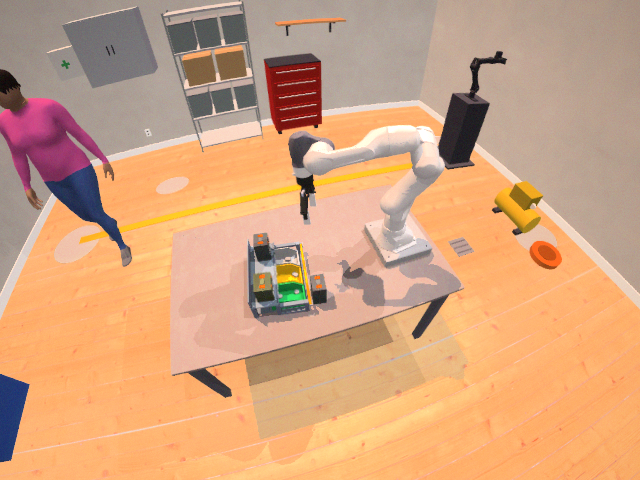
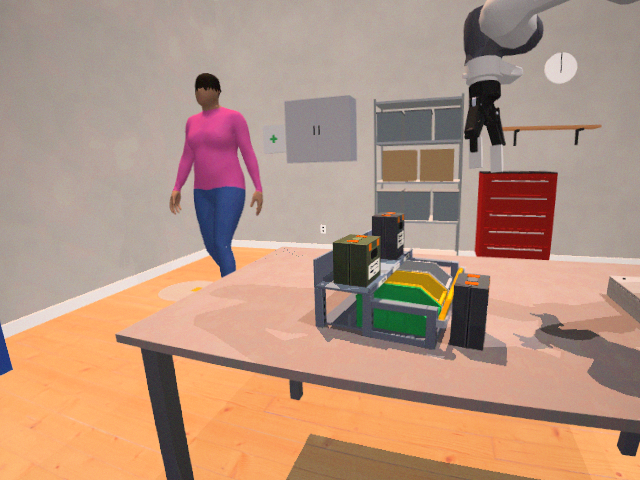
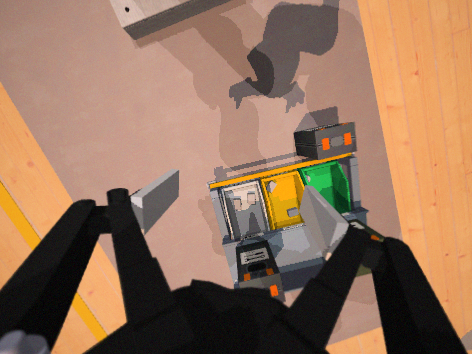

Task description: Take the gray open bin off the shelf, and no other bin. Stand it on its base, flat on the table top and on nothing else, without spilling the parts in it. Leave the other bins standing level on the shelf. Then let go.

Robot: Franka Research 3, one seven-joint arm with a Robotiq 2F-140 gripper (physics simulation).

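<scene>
The gray open bin [image 1: 285, 254] [image 2: 424, 268] [image 3: 244, 220] sits in the low front part of the shelf [image 2: 367, 316] [image 3: 295, 250], at the end away from the green bin, with small light parts inside. Beside it are the yellow bin [image 1: 288, 273] [image 3: 282, 202] and, at the other end, the green bin [image 1: 290, 293] [image 2: 400, 318] [image 3: 327, 185]. My gripper [image 1: 309, 210] [image 2: 486, 162] [image 3: 240, 190] is open and empty, pointing down, high above the table and apart from the bins.
A yellow rail [image 1: 306, 273] [image 3: 280, 170] runs along the shelf's front. A dark case [image 1: 262, 248] [image 2: 387, 236] [image 3: 257, 270] stands on the upper deck behind the gray bin, an olive case [image 1: 263, 287] [image 2: 356, 260] behind the green one. Another dark case [image 1: 318, 289] [image 2: 469, 311] [image 3: 327, 142] stands before the green bin.
</scene>
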